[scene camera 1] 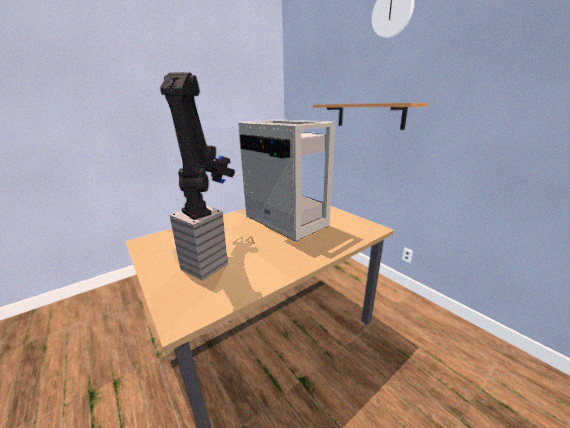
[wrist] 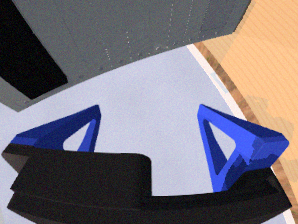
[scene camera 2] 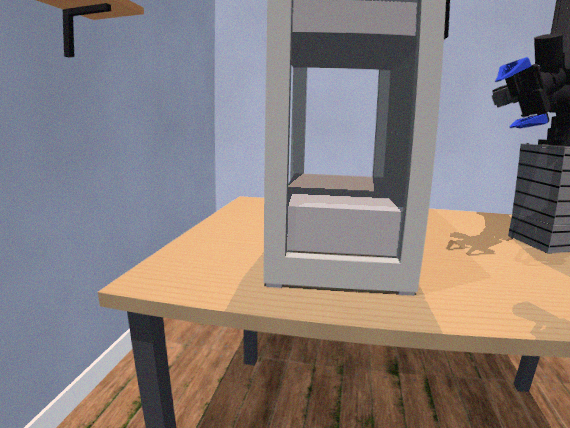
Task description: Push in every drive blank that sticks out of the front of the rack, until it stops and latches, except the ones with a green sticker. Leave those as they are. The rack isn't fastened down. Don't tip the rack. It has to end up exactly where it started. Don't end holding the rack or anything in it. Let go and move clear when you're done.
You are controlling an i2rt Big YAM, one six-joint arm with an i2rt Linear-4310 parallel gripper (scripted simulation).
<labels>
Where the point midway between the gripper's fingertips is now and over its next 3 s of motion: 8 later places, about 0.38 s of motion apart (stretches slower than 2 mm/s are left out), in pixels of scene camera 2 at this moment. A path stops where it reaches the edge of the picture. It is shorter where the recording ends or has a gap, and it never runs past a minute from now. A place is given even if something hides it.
My gripper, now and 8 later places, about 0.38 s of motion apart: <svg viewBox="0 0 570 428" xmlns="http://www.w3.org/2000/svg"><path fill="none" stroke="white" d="M505 104L494 78L487 62L482 54L481 50L479 50L474 48L464 45L453 40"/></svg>
</labels>
